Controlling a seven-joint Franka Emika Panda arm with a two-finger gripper.
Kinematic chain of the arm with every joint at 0, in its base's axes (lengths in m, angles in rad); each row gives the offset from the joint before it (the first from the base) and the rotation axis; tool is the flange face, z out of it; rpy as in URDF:
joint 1: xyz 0 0 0.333 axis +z
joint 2: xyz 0 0 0 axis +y
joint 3: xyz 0 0 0.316 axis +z
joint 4: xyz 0.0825 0 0 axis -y
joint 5: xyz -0.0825 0 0.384 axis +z
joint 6: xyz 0 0 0 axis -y
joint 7: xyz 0.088 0 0 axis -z
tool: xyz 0 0 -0.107 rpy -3.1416 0 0
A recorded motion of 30 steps. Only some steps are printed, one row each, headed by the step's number.
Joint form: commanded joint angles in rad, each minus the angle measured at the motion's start. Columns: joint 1, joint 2, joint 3, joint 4, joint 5, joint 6, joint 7.
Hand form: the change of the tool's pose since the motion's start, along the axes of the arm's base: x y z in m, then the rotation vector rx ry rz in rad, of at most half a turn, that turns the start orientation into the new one. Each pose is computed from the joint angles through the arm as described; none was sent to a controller.
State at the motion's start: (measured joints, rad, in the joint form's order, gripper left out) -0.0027 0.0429 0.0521 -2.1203 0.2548 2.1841 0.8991
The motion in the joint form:
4: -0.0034 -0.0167 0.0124 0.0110 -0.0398 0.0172 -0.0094
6: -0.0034 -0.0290 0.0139 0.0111 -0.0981 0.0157 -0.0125
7: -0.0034 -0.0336 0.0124 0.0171 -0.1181 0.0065 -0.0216
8: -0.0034 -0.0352 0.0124 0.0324 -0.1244 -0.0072 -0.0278
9: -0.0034 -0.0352 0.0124 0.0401 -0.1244 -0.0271 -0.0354
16: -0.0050 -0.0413 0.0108 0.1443 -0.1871 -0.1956 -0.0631
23: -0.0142 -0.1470 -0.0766 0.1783 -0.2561 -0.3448 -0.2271
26: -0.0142 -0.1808 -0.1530 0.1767 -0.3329 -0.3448 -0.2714
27: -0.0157 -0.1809 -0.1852 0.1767 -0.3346 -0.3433 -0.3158
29: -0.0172 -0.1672 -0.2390 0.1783 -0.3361 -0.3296 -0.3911
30: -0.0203 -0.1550 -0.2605 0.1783 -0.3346 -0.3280 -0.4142
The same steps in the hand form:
4: 0.0028 0.0032 0.0155 -0.0340 -0.0482 0.0366
6: 0.0016 0.0021 0.0219 -0.0830 -0.0622 0.0732
7: 0.0017 0.0008 0.0263 -0.0998 -0.0660 0.0926
8: 0.0036 0.0009 0.0330 -0.1045 -0.0706 0.1035
9: 0.0032 0.0012 0.0348 -0.1035 -0.0599 0.1138
16: 0.0061 -0.0014 0.0717 -0.1516 -0.0083 0.1852
23: -0.0213 -0.0588 0.1321 -0.2126 -0.0060 0.2806
26: -0.0323 -0.1064 0.1489 -0.2817 -0.0203 0.2660
27: -0.0349 -0.1247 0.1488 -0.2800 -0.0208 0.2775
29: -0.0361 -0.1548 0.1431 -0.2778 -0.0206 0.2992
30: -0.0365 -0.1678 0.1366 -0.2726 -0.0094 0.2990

